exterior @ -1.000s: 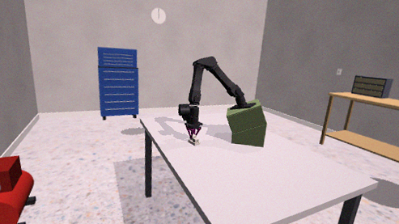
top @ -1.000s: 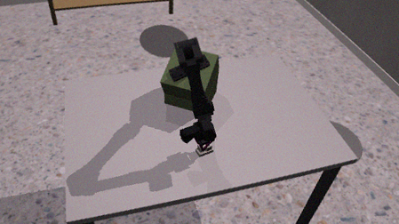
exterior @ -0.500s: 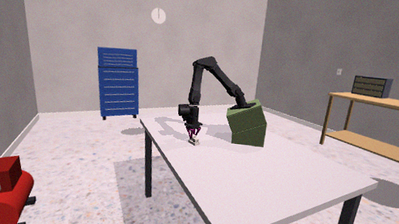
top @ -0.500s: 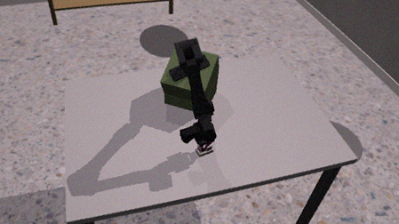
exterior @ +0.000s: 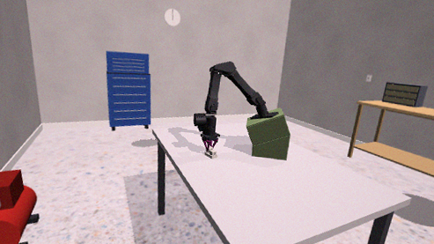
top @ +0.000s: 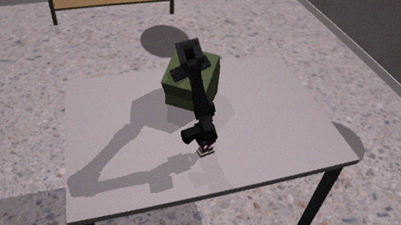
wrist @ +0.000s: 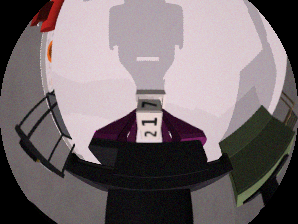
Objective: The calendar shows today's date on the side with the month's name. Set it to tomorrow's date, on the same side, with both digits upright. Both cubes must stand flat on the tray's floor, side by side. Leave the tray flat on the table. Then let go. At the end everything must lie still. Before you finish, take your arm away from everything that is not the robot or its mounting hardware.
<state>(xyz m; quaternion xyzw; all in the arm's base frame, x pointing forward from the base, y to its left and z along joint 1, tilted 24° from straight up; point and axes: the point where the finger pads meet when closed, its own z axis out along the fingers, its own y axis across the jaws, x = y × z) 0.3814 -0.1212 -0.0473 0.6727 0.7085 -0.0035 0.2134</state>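
The white cube is right at my hand. The rest, counted from my hand: calendar tray: 20 mm to the left, 30 mm below.
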